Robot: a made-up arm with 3 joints. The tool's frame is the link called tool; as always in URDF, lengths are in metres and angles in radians. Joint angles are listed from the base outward.
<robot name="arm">
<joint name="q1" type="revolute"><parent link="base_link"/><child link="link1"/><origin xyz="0 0 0.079" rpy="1.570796 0 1.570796"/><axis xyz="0 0 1"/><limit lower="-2.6" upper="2.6"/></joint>
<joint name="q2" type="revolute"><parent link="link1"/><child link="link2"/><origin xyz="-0.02 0.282 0.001" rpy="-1.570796 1.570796 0"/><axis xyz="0 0 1"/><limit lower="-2.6" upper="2.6"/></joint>
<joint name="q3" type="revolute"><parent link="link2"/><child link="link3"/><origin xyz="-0.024 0.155 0.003" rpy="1.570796 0 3.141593"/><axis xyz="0 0 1"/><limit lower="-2.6" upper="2.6"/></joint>
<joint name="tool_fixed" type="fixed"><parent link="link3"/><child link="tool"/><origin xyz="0.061 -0.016 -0.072" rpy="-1.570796 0 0"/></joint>
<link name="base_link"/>
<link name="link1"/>
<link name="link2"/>
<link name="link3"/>
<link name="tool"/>
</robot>
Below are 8 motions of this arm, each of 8 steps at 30 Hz.
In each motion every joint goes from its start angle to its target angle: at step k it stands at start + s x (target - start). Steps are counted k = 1, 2, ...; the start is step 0. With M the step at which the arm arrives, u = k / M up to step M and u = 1 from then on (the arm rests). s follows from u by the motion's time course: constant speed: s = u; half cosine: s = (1 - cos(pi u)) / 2; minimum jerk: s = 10 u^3 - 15 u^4 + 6 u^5.
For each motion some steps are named. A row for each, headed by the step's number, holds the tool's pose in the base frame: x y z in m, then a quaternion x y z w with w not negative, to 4 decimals.
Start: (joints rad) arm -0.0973 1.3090 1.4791
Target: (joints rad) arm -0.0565 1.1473 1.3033
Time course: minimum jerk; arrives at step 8
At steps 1, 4, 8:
1: 0.0931 0.0356 0.4214 0.3801 -0.5120 0.4748 0.6065
4: 0.0962 0.0261 0.4202 0.3449 -0.5064 0.4621 0.6412
8: 0.0995 0.0157 0.4183 0.3102 -0.4970 0.4457 0.6768

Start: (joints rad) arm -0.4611 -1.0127 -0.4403
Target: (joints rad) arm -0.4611 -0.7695 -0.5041
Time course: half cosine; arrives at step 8
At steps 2, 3, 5, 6, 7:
2: -0.0275 -0.0043 0.3537 -0.0948 0.0871 -0.4904 0.8619
3: -0.0236 -0.0052 0.3536 -0.0982 0.0975 -0.4748 0.8692
5: -0.0142 -0.0066 0.3530 -0.1067 0.1221 -0.4373 0.8846
6: -0.0103 -0.0070 0.3527 -0.1105 0.1325 -0.4213 0.8904
7: -0.0076 -0.0072 0.3524 -0.1131 0.1395 -0.4105 0.8940

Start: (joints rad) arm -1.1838 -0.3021 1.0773
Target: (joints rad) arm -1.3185 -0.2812 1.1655
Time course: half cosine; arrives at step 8
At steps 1, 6, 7, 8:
1: 0.0402 0.2630 0.3130 -0.5388 -0.4934 0.1782 0.6591
6: 0.0386 0.2904 0.2819 -0.5634 -0.5014 0.2316 0.6144
7: 0.0383 0.2937 0.2776 -0.5663 -0.5022 0.2388 0.6084
8: 0.0383 0.2949 0.2760 -0.5673 -0.5024 0.2413 0.6062

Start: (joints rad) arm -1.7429 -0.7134 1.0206
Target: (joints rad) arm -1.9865 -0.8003 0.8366
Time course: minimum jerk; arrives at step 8
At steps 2, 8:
2: -0.0011 0.3466 0.1410 -0.7422 -0.5245 0.1508 0.3891
8: -0.0051 0.3460 0.0715 -0.7915 -0.5025 0.1191 0.3269

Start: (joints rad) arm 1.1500 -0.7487 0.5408
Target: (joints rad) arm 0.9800 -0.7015 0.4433
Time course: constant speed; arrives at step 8
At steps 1, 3, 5, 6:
1: 0.0073 -0.3322 0.0830 0.4010 -0.0183 -0.4262 0.8107
3: 0.0090 -0.3305 0.0963 0.3911 -0.0206 -0.4167 0.8204
5: 0.0106 -0.3282 0.1094 0.3808 -0.0224 -0.4072 0.8299
6: 0.0115 -0.3269 0.1160 0.3754 -0.0232 -0.4024 0.8346

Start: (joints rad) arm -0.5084 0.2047 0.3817
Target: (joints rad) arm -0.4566 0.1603 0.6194
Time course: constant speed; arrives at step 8
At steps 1, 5, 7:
1: 0.1020 0.0679 0.3779 -0.2222 -0.1727 0.1447 0.9486
5: 0.0990 0.0613 0.3872 -0.2041 -0.2335 0.1444 0.9396
7: 0.0972 0.0577 0.3918 -0.1954 -0.2637 0.1436 0.9336

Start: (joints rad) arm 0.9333 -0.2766 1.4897
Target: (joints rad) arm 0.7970 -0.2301 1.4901
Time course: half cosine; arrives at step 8
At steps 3, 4, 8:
3: 0.0228 -0.3382 0.2085 0.2342 -0.5650 -0.3764 0.6959
4: 0.0236 -0.3346 0.2175 0.2279 -0.5716 -0.3662 0.6980
8: 0.0258 -0.3240 0.2403 0.2116 -0.5880 -0.3391 0.7032

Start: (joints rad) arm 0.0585 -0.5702 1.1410
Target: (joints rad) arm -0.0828 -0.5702 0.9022
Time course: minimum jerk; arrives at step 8
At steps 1, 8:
1: 0.0102 -0.1431 0.4051 -0.1286 -0.5098 -0.2514 0.8126
8: 0.0188 -0.1029 0.4116 -0.1583 -0.4285 -0.2356 0.8578

